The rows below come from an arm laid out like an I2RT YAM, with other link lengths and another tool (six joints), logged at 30 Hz.
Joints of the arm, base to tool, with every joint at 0 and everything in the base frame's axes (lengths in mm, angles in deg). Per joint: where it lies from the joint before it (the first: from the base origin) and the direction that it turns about. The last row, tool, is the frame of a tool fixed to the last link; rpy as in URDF.
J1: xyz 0.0 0.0 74.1 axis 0 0 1
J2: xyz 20.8 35.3 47.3 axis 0 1 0
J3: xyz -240.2 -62.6 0.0 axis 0 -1 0
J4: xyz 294.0 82.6 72.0 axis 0 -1 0
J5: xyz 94.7 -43.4 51.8 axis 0 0 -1
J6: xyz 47.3 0.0 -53.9 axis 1 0 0
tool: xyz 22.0 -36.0 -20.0 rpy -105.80 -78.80 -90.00
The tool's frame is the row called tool.
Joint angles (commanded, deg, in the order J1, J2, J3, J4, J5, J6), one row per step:
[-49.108, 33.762, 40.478, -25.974, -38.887, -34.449]
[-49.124, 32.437, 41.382, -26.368, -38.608, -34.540]
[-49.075, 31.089, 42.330, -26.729, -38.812, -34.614]
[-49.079, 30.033, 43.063, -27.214, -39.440, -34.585]
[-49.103, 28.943, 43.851, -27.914, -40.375, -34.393]
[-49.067, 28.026, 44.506, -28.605, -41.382, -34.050]
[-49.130, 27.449, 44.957, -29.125, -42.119, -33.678]
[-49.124, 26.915, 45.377, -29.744, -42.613, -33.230]
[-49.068, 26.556, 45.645, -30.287, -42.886, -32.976]
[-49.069, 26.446, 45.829, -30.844, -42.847, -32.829]
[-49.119, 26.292, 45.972, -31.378, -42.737, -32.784]
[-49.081, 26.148, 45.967, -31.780, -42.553, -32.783]
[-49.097, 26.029, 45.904, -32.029, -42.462, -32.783]
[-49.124, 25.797, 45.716, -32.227, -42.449, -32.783]
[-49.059, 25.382, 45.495, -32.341, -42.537, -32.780]
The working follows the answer.
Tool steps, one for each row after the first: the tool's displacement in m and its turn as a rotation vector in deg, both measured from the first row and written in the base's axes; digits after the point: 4 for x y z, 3 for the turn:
[-0.0040, 0.0039, 0.0117, -1.532, -1.121, -0.259]
[-0.0078, 0.0090, 0.0237, -3.022, -2.427, 0.000]
[-0.0107, 0.0138, 0.0322, -3.862, -3.423, 0.589]
[-0.0140, 0.0193, 0.0404, -4.401, -4.413, 1.423]
[-0.0165, 0.0246, 0.0467, -4.561, -5.235, 2.362]
[-0.0184, 0.0279, 0.0505, -4.463, -5.750, 2.939]
[-0.0203, 0.0312, 0.0535, -4.200, -6.114, 3.337]
[-0.0215, 0.0335, 0.0551, -3.967, -6.252, 3.608]
[-0.0224, 0.0343, 0.0551, -3.627, -6.096, 3.535]
[-0.0235, 0.0350, 0.0551, -3.422, -5.930, 3.365]
[-0.0241, 0.0356, 0.0543, -3.248, -5.730, 3.219]
[-0.0245, 0.0358, 0.0536, -3.116, -5.590, 3.112]
[-0.0250, 0.0362, 0.0524, -3.001, -5.489, 3.069]
[-0.0256, 0.0375, 0.0519, -3.041, -5.559, 3.220]

Tool pose at each row, in the base's axes (x y z in m, rotation vector in deg; rounded; the steps above come from the unrounded poses):
[0.1944, -0.1886, 0.3049, 122.731, -10.663, 95.100]
[0.1904, -0.1847, 0.3166, 120.607, -9.938, 95.795]
[0.1867, -0.1796, 0.3286, 118.577, -8.773, 96.957]
[0.1837, -0.1749, 0.3372, 117.399, -7.736, 98.121]
[0.1805, -0.1693, 0.3454, 116.529, -6.698, 99.484]
[0.1779, -0.1641, 0.3517, 116.104, -5.819, 100.827]
[0.1760, -0.1607, 0.3555, 115.972, -5.445, 101.721]
[0.1741, -0.1575, 0.3585, 116.015, -5.355, 102.404]
[0.1729, -0.1552, 0.3600, 116.176, -5.306, 102.769]
[0.1721, -0.1543, 0.3600, 116.530, -5.628, 102.665]
[0.1710, -0.1536, 0.3600, 116.755, -5.934, 102.455]
[0.1704, -0.1531, 0.3593, 116.995, -6.177, 102.213]
[0.1699, -0.1528, 0.3585, 117.167, -6.362, 102.043]
[0.1694, -0.1524, 0.3574, 117.320, -6.476, 101.946]
[0.1688, -0.1512, 0.3569, 117.292, -6.303, 102.092]

